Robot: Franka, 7 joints.
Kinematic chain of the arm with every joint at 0, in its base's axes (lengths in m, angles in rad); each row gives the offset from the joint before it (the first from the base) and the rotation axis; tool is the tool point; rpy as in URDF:
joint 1: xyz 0 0 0.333 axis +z
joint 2: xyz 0 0 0 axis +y
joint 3: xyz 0 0 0.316 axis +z
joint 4: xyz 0.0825 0 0 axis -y
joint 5: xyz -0.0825 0 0.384 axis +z
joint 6: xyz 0 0 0 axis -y
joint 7: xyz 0.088 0 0 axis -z
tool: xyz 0 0 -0.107 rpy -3.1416 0 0
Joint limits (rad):
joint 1: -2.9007..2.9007
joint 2: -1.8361..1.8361
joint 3: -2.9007..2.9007
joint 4: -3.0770..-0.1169
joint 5: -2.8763..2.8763
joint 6: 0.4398..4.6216
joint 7: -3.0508..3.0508
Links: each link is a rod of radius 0.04 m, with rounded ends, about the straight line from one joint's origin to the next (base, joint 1, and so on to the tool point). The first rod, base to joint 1, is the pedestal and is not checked.
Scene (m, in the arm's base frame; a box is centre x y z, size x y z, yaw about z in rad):
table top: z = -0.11
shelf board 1: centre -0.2 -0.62 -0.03 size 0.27 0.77 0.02 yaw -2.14
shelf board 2: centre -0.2 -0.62 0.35 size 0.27 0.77 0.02 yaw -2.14
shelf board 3: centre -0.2 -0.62 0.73 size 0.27 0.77 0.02 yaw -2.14
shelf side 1: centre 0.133 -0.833 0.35 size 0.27 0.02 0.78 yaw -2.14
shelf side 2: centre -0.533 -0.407 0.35 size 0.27 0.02 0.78 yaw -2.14
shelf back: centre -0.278 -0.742 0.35 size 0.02 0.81 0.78 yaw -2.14
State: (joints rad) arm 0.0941 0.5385 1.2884 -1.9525 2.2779 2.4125 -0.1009
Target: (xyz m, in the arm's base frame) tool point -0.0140 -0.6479 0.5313
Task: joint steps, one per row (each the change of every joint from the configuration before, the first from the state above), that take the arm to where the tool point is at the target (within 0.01 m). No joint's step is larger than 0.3 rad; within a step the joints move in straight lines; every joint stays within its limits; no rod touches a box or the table.
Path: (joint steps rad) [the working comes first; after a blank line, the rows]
Joints at the target: -1.4270 0.1656 -0.1443 -1.7279 2.2336 2.6338 -0.1009
Straight joint move there: clear.

1: -0.2535 -0.0621 -0.2388 0.0374 -0.0074 0.0369 0.0000
2: -0.2535 -0.0622 -0.2388 0.0375 -0.0074 0.0369 0.0000
3: -0.2536 -0.0621 -0.2388 0.0374 -0.0073 0.0368 0.0000
4: -0.2535 -0.0622 -0.2388 0.0374 -0.0074 0.0369 0.0000
5: -0.2535 -0.0621 -0.2388 0.0375 -0.0074 0.0369 0.0000
6: -0.2535 -0.0622 -0.2387 0.0374 -0.0074 0.0369 0.0000

